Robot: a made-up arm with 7 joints. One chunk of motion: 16 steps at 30 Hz.
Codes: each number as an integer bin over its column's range. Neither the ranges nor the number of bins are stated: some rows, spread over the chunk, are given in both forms.
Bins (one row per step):
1: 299 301 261 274 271 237 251
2: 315 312 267 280 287 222 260
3: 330 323 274 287 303 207 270
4: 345 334 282 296 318 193 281
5: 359 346 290 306 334 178 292
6: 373 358 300 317 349 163 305
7: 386 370 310 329 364 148 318
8: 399 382 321 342 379 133 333
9: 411 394 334 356 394 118 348
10: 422 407 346 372 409 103 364
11: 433 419 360 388 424 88 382
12: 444 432 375 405 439 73 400
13: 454 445 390 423 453 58 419
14: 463 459 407 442 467 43 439
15: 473 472 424 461 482 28 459
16: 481 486 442 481 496 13 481
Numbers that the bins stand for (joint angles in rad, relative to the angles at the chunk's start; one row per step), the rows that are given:
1: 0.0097 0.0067 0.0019 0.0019 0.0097 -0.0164 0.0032
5: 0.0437 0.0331 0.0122 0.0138 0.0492 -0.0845 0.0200
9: 0.0732 0.0613 0.0277 0.0324 0.0867 -0.1538 0.0430
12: 0.0920 0.0836 0.0421 0.0506 0.1149 -0.2057 0.0644
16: 0.1130 0.1153 0.0657 0.0788 0.1506 -0.2750 0.0977
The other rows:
2: 0.0188 0.0132 0.0041 0.0041 0.0197 -0.0337 0.0068
3: 0.0273 0.0196 0.0065 0.0067 0.0297 -0.0510 0.0110
4: 0.0358 0.0261 0.0093 0.0101 0.0391 -0.0672 0.0155
6: 0.0517 0.0402 0.0157 0.0179 0.0586 -0.1018 0.0253
7: 0.0591 0.0472 0.0192 0.0223 0.0679 -0.1191 0.0307
8: 0.0664 0.0543 0.0231 0.0272 0.0773 -0.1364 0.0368
10: 0.0795 0.0689 0.0319 0.0383 0.0961 -0.1711 0.0496
11: 0.0857 0.0760 0.0368 0.0443 0.1055 -0.1884 0.0570
13: 0.0977 0.0913 0.0474 0.0573 0.1237 -0.2230 0.0722
14: 0.1028 0.0995 0.0534 0.0643 0.1324 -0.2404 0.0804
15: 0.1084 0.1071 0.0594 0.0714 0.1418 -0.2577 0.0886

